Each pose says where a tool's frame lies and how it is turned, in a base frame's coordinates. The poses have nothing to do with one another.
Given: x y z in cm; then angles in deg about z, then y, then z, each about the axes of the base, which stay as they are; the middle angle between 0 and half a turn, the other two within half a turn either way.
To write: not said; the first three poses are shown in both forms.
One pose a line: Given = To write
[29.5 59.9 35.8 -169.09 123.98 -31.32] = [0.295 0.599 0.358 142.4 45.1 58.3]
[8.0 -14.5 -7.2 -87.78 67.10 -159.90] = [0.080 -0.145 -0.072 39.1 -59.9 135.5]
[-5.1 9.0 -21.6 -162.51 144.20 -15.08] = [-0.051 0.090 -0.216 169.4 34.4 35.9]
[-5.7 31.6 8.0 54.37 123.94 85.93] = [-0.057 0.316 0.080 -124.0 3.4 146.6]
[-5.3 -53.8 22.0 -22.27 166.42 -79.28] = [-0.053 -0.538 0.220 166.6 2.5 -122.7]
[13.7 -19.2 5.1 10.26 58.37 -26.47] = [0.137 -0.192 0.051 35.9 49.7 -33.3]
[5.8 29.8 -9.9 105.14 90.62 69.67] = [0.058 0.298 -0.099 -90.7 20.3 -164.6]
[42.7 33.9 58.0 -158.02 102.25 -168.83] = [0.427 0.339 0.580 138.3 -73.5 159.0]
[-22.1 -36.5 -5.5 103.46 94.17 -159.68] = [-0.221 -0.365 -0.055 101.9 -69.3 24.6]
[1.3 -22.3 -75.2 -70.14 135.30 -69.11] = [0.013 -0.223 -0.752 137.2 14.5 -175.3]
